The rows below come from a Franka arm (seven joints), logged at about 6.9 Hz.
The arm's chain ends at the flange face. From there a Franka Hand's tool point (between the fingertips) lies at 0.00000 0.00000 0.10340 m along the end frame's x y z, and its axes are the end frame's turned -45 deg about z.
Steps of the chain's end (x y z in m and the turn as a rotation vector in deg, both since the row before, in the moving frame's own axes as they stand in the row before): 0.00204, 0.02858, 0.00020, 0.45, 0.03, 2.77; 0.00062, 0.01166, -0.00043, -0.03, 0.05, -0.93; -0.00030, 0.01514, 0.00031, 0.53, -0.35, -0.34; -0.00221, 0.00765, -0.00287, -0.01, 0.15, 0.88; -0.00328, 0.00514, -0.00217, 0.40, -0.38, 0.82; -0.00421, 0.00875, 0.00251, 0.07, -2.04, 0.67; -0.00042, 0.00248, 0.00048, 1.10, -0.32, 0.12
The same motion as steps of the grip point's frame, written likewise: -0.01814, 0.02113, 0.00020, 0.30, 0.34, 2.77; -0.00778, 0.00879, -0.00043, -0.06, 0.01, -0.93; -0.01069, 0.00937, 0.00030, 0.62, 0.13, -0.34; -0.00679, 0.00405, -0.00287, -0.11, 0.10, 0.88; -0.00592, 0.00032, -0.00217, 0.55, 0.01, 0.82; -0.01166, 0.00050, 0.00244, 1.49, -1.39, 0.67; -0.00105, -0.00035, 0.00046, 1.00, 0.55, 0.12
